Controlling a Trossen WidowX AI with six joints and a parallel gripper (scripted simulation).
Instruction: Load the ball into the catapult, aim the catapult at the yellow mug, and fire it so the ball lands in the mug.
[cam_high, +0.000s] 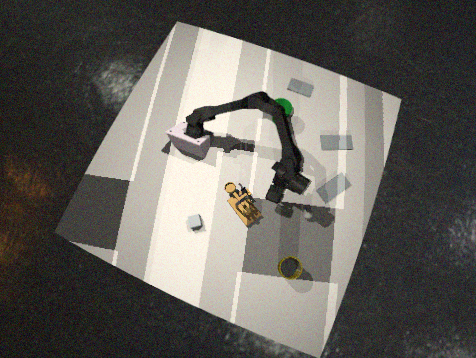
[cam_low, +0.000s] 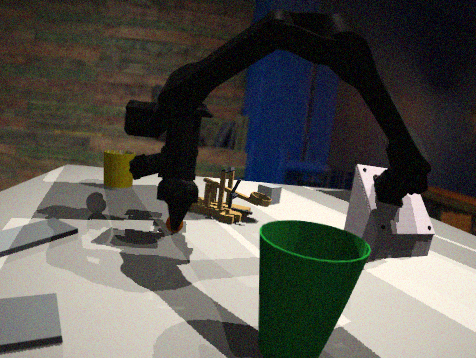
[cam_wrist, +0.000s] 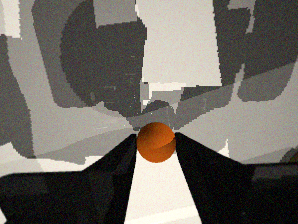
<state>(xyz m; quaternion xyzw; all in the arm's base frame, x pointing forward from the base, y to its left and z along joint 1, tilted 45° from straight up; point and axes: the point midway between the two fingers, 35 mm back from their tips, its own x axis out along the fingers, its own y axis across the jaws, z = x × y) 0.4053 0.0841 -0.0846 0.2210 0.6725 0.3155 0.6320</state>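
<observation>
Now: gripper tip 12 cm to the left of the wooden catapult, 12 cm past it and 4 cm below it. Also, from my gripper tip: orange ball: 1 cm above; then white ball: 17 cm ahead, 5 cm to the right, 1 cm above; then green cup: 30 cm to the left, 14 cm behind, 2 cm above.
</observation>
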